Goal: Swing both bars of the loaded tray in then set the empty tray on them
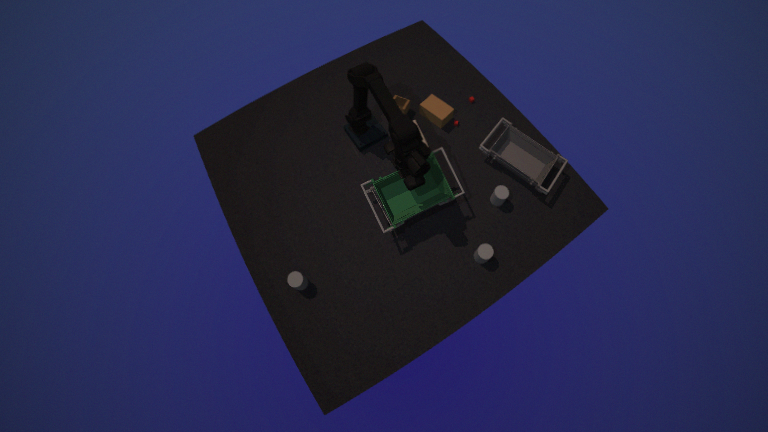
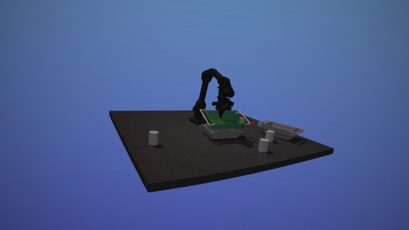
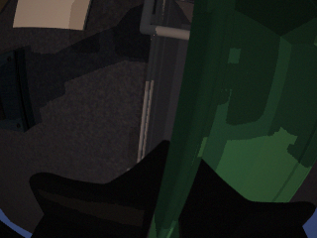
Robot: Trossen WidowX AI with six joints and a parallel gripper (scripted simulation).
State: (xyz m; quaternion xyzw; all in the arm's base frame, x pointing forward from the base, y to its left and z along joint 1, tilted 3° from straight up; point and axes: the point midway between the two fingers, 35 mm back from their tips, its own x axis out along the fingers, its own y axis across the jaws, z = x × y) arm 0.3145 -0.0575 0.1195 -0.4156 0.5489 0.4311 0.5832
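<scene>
The green tray lies 7 cm ahead of my gripper tip, 2 cm to the right of it and 1 cm above it. The rest, counted from my gripper tip: beige sheet: 15 cm behind, 18 cm to the left, 11 cm below.
</scene>
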